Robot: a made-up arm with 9 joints. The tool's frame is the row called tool.
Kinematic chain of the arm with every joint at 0, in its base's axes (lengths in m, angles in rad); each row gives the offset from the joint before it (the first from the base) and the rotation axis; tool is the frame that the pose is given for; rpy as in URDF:
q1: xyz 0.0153 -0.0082 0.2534 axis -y
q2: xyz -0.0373 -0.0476 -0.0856 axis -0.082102 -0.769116 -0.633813
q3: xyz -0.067 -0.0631 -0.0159 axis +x
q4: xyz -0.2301 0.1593 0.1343 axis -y
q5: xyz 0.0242 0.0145 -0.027 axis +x
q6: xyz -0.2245 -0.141 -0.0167 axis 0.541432 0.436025 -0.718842
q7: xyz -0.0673 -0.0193 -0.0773 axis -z
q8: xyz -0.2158 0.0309 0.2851 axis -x
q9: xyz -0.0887 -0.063 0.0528 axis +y
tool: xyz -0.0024 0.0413 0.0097 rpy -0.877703 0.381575 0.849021
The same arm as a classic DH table. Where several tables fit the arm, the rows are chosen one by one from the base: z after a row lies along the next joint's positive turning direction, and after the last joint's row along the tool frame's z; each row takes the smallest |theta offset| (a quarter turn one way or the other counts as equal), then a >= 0, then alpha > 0; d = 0 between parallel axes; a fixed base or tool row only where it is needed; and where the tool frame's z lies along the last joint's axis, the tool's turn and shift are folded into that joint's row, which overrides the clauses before.
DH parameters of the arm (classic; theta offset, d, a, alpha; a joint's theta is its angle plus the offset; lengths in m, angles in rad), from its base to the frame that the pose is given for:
base (fixed): 0 0.2534 0.0153 1.5708
q1: -0.1288 -0.0521 -0.026 0.6933
q2: -1.4715 0.1993 -0.0279 -1.653
q3: -0.6893 -0.2923 -0.1343 1.5708
q4: 0 -0.1738 0.027 -1.5708
q5: -1.0256 -0.1624 0.1292 -0.9987
q6: -0.8421 -0.1628 -0.0272 -0.7687
q7: 0.678 -0.1411 -0.0309 -1.5708
q8: 1.5708 0.3045 0.0528 -1.5708
q9: 0.9542 -0.0305 0.0037 0.8136
tool (fixed): 1.2818 0.0128 0 0

